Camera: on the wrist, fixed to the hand. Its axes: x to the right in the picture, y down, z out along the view.
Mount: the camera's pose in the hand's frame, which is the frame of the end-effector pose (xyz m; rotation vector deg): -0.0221 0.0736 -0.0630 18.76 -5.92 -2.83
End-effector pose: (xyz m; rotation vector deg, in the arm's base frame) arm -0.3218 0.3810 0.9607 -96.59 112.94 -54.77
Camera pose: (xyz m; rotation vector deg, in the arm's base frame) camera -0.4117 0.4220 0.9500 -89.92 92.35 -63.94
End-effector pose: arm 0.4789 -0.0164 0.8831 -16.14 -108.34 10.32
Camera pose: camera 0.5531 0.0471 0.8646 -0.16 -110.71 27.07
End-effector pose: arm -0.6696 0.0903 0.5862 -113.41 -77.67 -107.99
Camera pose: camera -0.6676 -0.0037 0.6184 -109.62 -93.50 -84.66
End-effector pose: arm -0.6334 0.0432 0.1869 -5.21 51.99 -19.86
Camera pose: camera -0.6765 0.1241 0.1484 9.69 42.25 -30.22
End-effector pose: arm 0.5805 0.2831 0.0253 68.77 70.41 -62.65
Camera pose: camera 0.6475 0.3509 0.0535 76.99 59.04 -81.09
